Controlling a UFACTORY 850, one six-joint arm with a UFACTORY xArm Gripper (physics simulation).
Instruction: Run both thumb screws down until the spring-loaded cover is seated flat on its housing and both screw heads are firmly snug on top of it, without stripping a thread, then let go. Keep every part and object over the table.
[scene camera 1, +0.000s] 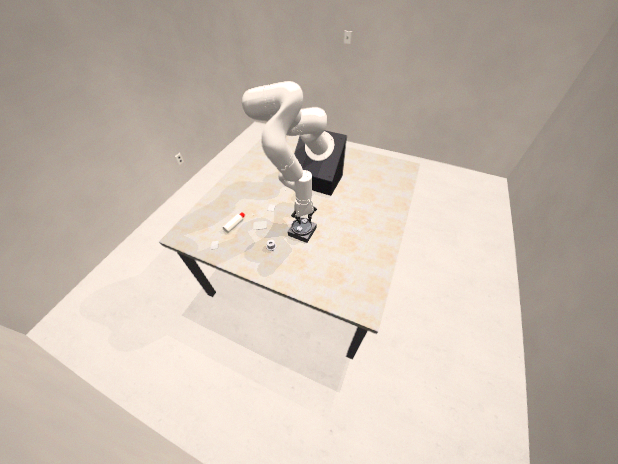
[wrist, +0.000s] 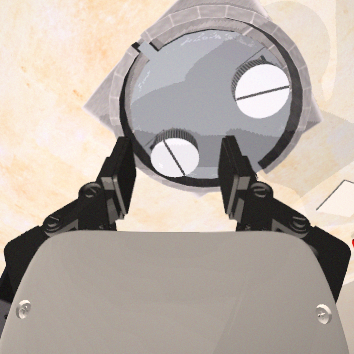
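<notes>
The square housing (scene camera 1: 301, 237) (wrist: 102, 106) stands on the table, with a raised round rim. The grey disc cover (wrist: 175, 100) lies inside the rim; whether it is flat on the housing I cannot tell. Two slotted, knurled thumb screws stand on it. One screw (wrist: 174, 157) is at the lower left in the wrist view, between the open fingertips with a gap on either side. The other screw (wrist: 262, 91) is at the upper right, beyond the fingers, and looks larger. Knurled sides show on both. My gripper (scene camera 1: 303, 219) (wrist: 176, 154) is open and empty over the housing.
On the table (scene camera 1: 345, 270), a white cylinder with a red end (scene camera 1: 233, 222) lies left of the housing. A small round metallic part (scene camera 1: 271, 245) stands nearer the front edge. Flat pale pieces (scene camera 1: 260, 225) (scene camera 1: 214, 245) lie around them. The black robot base (scene camera 1: 330, 172) is behind.
</notes>
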